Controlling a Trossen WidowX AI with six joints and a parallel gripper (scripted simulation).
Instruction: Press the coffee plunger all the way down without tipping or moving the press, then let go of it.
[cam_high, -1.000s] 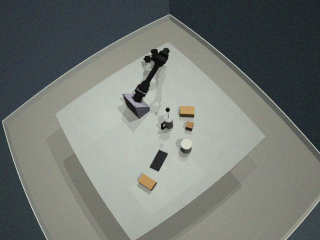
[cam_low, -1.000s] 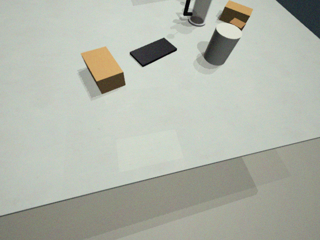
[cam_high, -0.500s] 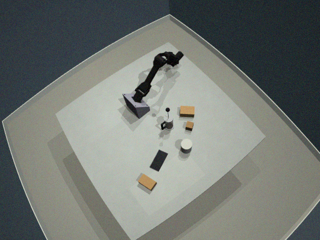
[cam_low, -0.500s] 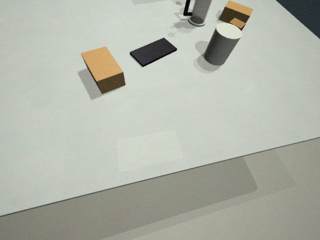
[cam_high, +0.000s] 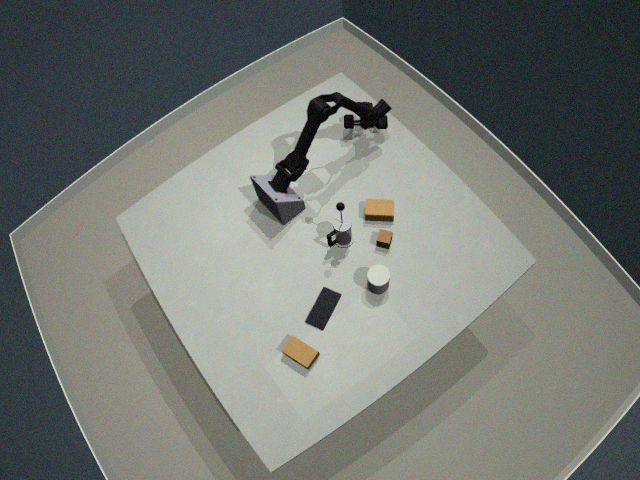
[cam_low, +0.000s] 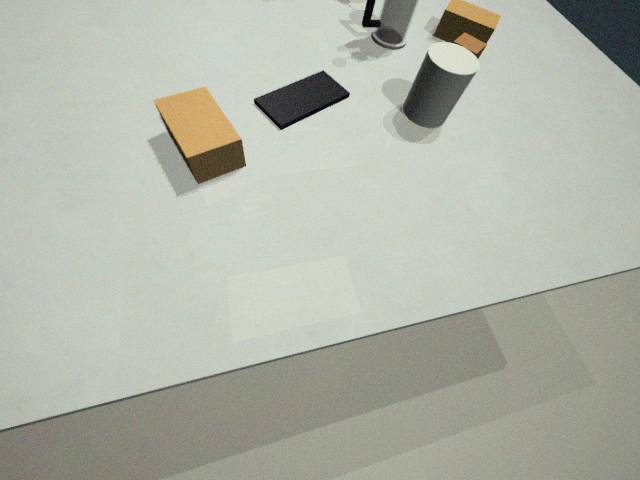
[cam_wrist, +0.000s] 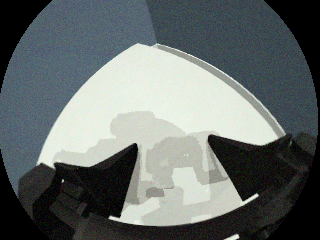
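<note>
Now: the coffee press 420 mm ahead of my gripper tip, 400 mm to the right of it and 110 mm above it. Also, from my gripper tip: orange cube (520 mm ahead, 270 mm to the right, 20 mm above).
</note>
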